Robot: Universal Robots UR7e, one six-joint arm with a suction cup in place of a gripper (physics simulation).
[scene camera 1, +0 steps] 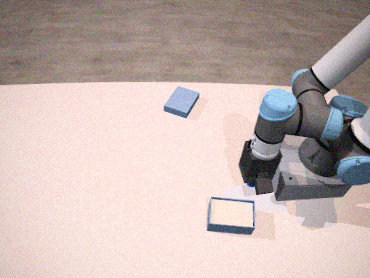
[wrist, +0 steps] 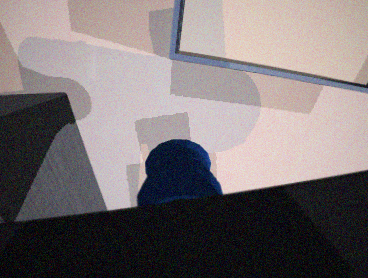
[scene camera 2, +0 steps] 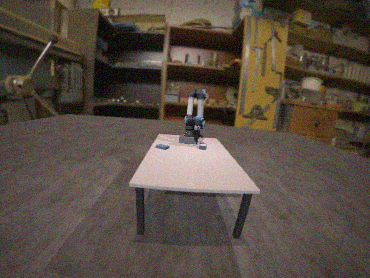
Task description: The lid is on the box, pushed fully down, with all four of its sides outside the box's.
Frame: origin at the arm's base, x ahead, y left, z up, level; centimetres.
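Seen in the pictures: hand at its tool point: (scene camera 1: 251,182) (wrist: 178,168) (scene camera 2: 195,141); arm's base at its link origin: (scene camera 1: 319,158) (scene camera 2: 189,135).
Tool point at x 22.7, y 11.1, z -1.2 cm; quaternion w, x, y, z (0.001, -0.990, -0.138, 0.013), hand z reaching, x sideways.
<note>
Pixels of each thing's top centre, then the offset from my tool point to it. Level surfaces: height alone.
- box at its top centre: (scene camera 1: 232,211) (scene camera 2: 203,144) dx +5.0, dy +9.6, dz -1.4 cm
- lid at its top centre: (scene camera 1: 182,98) (scene camera 2: 162,145) dx +24.4, dy -36.1, dz -3.5 cm
- pale table at its surface level: dz -6.2 cm
The box (scene camera 1: 231,229) (scene camera 2: 202,147) (wrist: 270,73) stands open at the top on the table, with thin blue walls and a pale inside. The lid (scene camera 1: 181,101) (scene camera 2: 162,146) is a flat blue slab lying apart from the box, near the table's far edge in scene camera 1, flat face up. It does not show in the wrist view. My gripper's blue suction cup (scene camera 1: 250,184) (wrist: 177,162) points down above the table, beside the box and off its rim, between the box and the robot base. The cup carries nothing and is open. In scene camera 1 the cup is mostly hidden by its dark housing.
The grey robot base (scene camera 1: 314,189) (wrist: 62,175) stands close beside the gripper. The pale table (scene camera 1: 100,175) (scene camera 2: 192,172) carries the box, the lid and the base. Shadows of the arm fall around the box. Shelves (scene camera 2: 166,75) stand behind the table.
</note>
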